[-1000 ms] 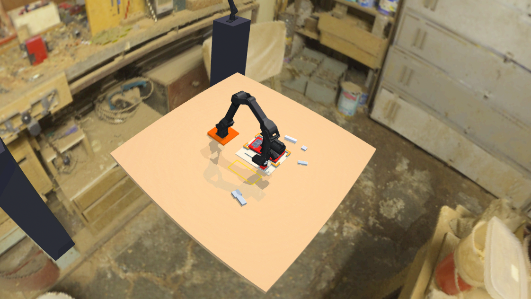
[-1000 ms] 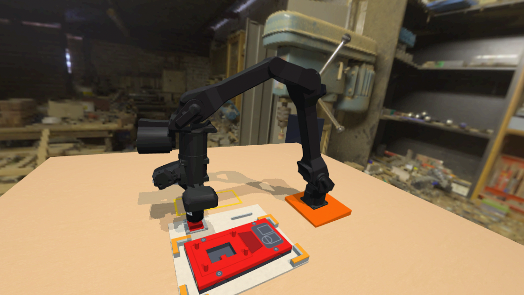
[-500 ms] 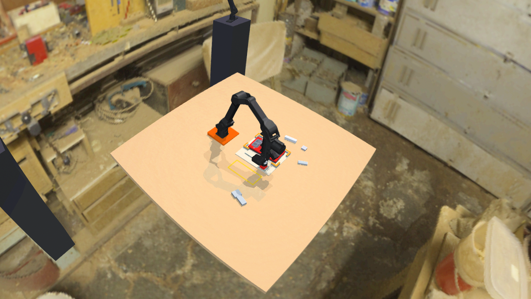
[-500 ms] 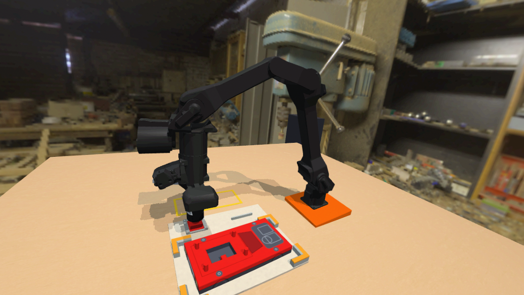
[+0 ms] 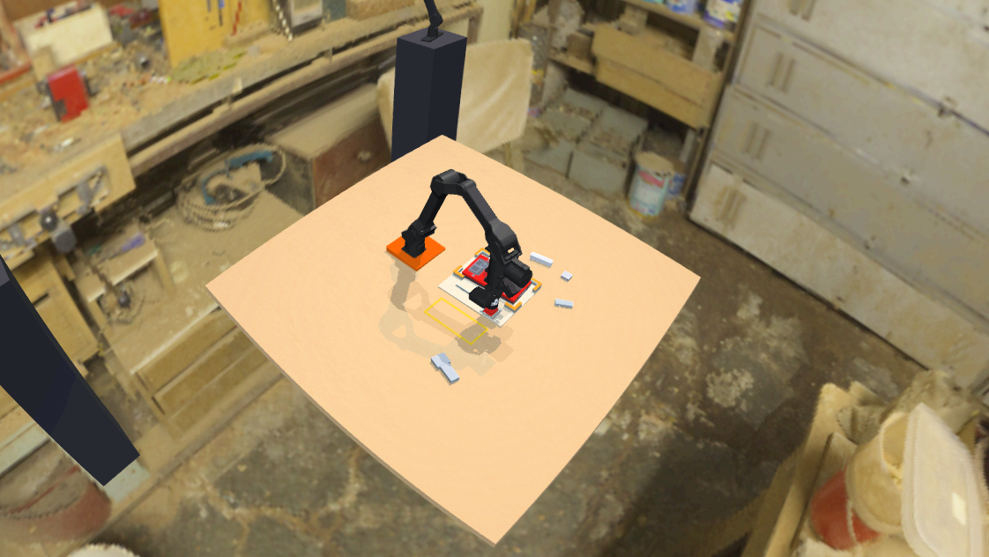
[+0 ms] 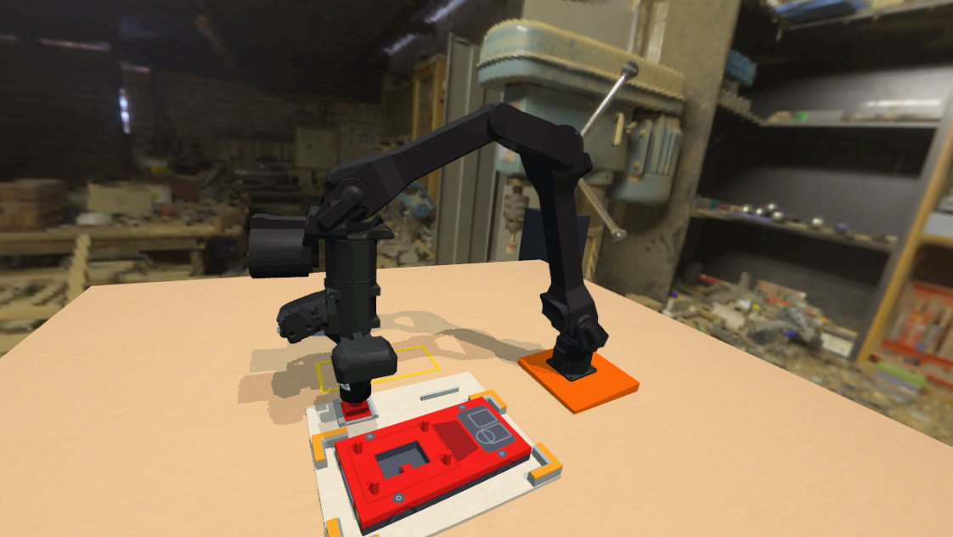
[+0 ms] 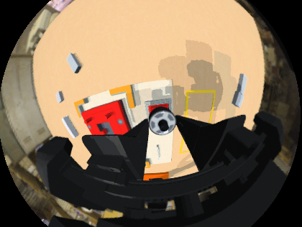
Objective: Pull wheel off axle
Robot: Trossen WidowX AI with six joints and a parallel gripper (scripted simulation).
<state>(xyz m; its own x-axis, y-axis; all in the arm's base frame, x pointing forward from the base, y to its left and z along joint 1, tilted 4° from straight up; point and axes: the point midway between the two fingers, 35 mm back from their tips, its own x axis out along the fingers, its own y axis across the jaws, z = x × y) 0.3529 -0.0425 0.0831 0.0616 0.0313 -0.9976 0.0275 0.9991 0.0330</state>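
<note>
The wheel is right at my gripper tip. From my gripper tip the other things lie so: black upright axle (10 mm below).
</note>
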